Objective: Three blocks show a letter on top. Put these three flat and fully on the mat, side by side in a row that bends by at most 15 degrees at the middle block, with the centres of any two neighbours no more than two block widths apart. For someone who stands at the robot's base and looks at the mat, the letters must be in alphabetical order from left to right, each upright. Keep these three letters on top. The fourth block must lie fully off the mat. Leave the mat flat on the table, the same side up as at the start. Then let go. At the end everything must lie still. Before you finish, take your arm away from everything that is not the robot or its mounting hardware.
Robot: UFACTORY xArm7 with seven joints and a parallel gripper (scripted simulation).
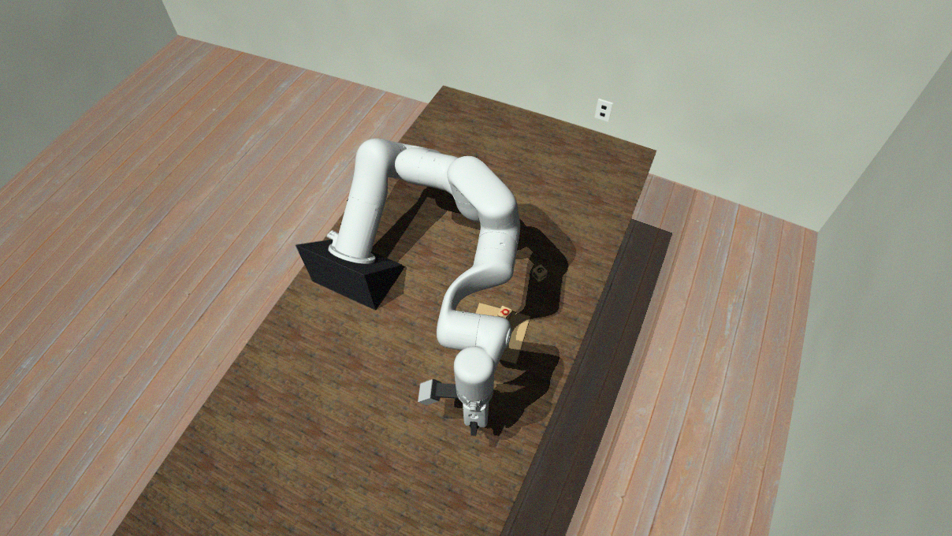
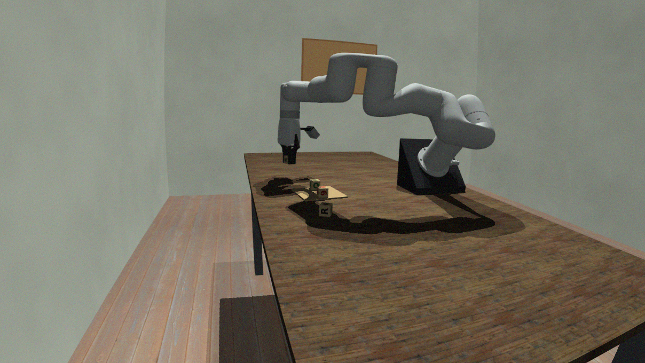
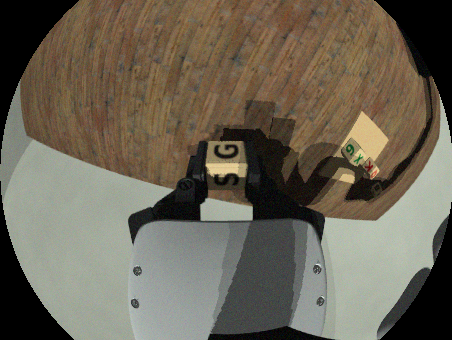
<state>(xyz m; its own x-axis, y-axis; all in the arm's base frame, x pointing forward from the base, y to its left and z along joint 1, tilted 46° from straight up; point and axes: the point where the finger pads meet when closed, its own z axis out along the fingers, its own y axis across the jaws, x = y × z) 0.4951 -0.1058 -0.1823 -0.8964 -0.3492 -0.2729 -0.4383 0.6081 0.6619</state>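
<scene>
Right now the tan mat is 240 mm to the left of my hand, 80 mm below it and 80 mm behind it. The rest, counted from my hand: S block 10 mm below; red-marked block 290 mm to the left, 80 mm behind, 60 mm below.
</scene>
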